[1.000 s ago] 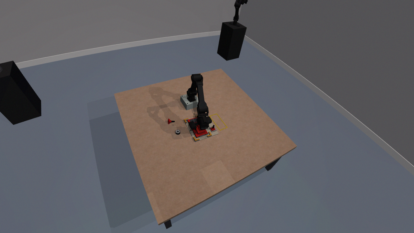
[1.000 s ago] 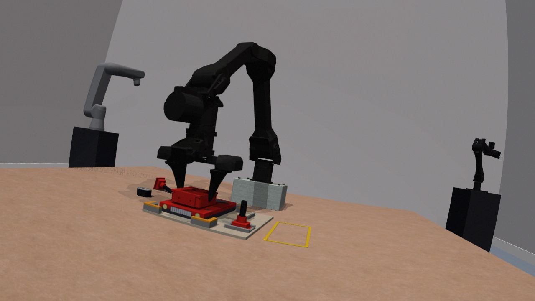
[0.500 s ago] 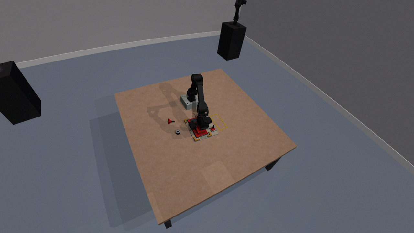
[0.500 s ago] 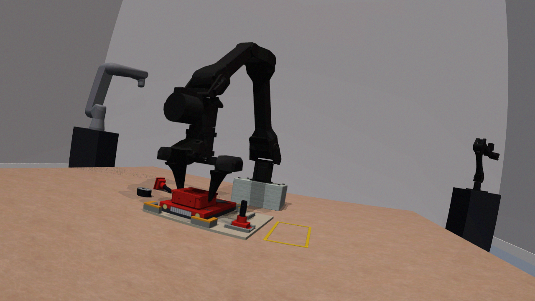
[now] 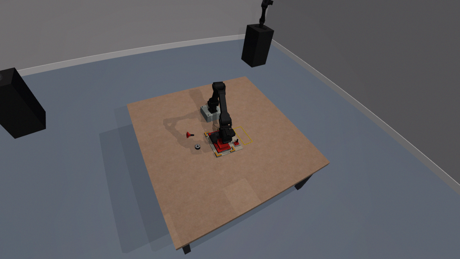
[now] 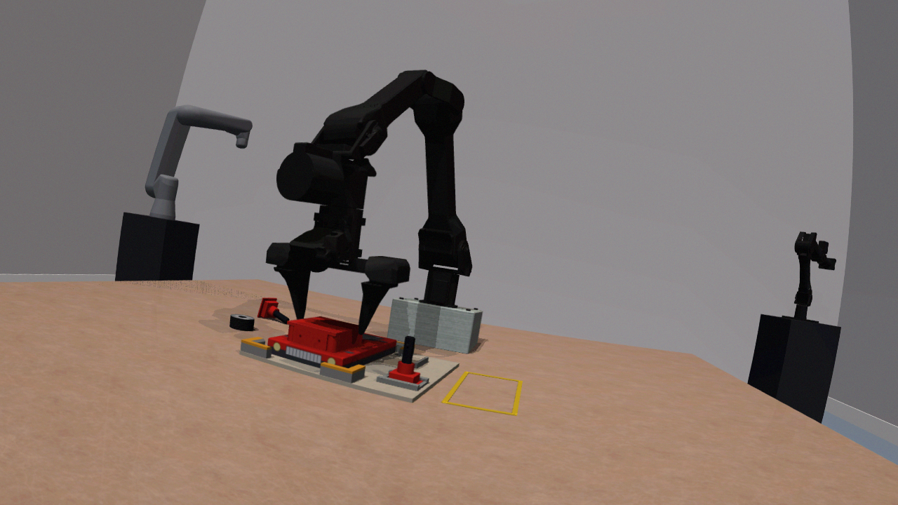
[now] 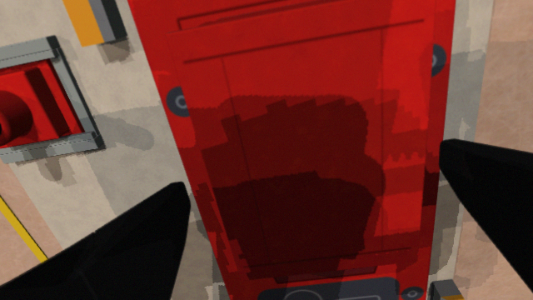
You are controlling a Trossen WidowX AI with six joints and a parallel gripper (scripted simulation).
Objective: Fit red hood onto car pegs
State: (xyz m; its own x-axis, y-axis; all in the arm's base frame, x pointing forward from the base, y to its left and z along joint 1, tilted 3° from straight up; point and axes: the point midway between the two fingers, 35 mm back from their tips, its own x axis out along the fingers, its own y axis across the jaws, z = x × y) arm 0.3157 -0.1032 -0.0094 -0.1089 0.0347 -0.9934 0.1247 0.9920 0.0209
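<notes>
The red hood lies right at my gripper tip. Also, from my gripper tip: grey engine block 20 mm below; then jig base plate 20 mm behind, 20 mm to the left, 30 mm below; then black ring 70 mm behind, 170 mm to the right, 40 mm below.
</notes>
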